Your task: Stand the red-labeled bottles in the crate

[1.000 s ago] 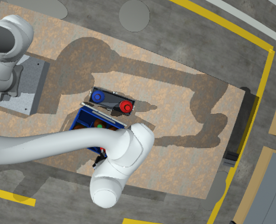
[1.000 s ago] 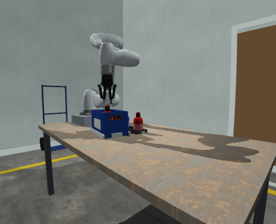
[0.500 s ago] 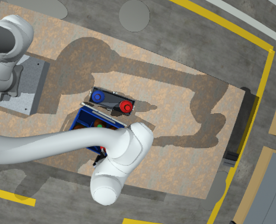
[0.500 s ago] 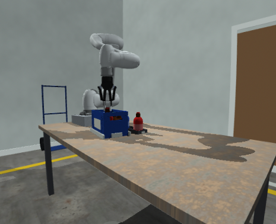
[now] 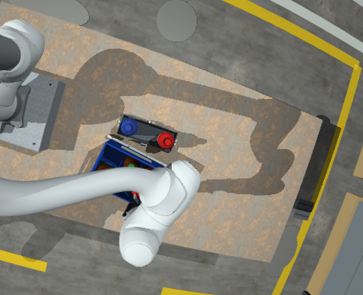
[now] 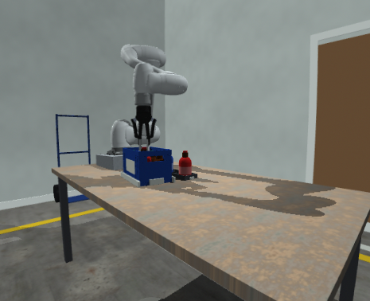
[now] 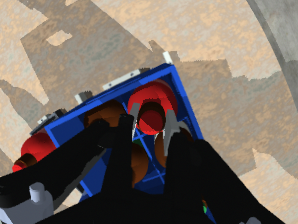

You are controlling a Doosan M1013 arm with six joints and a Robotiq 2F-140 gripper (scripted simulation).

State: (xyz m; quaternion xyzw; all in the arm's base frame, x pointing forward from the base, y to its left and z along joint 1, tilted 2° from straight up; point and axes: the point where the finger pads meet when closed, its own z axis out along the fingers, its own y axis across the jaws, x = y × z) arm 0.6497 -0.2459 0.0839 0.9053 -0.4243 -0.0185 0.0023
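The red bottle lies 90 mm below my hand. The rest, counted from my hand: blue-capped bottle (110 mm behind, 260 mm to the left, 120 mm below); then red-labeled bottle (60 mm ahead, 240 mm to the left, 120 mm below); then blue crate (80 mm behind, 60 mm to the left, 120 mm below).
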